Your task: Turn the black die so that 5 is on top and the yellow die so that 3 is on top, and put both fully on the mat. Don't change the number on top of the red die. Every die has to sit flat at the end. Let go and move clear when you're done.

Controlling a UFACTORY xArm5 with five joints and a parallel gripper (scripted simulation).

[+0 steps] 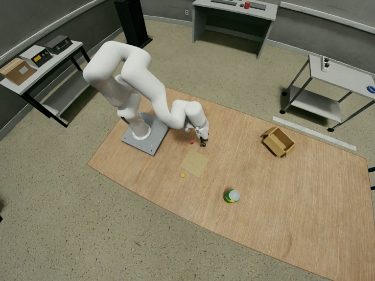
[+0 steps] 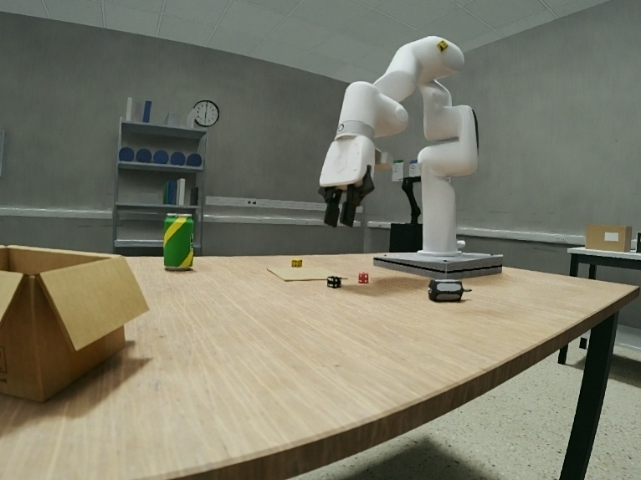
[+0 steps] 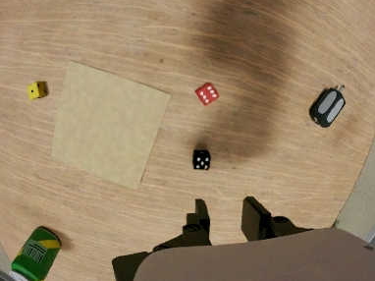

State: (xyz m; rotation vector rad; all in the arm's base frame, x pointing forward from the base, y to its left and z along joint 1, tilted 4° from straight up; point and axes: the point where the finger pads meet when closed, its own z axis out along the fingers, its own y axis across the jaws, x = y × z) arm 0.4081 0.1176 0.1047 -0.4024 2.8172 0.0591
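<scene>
Now: hand 130 mm above the black die. The rest, counted from my hand: small black device (130 mm behind, 170 mm to the left, 120 mm below); tan mat (130 mm to the right, 130 mm below); red die (80 mm behind, 20 mm to the right, 130 mm below).
</scene>
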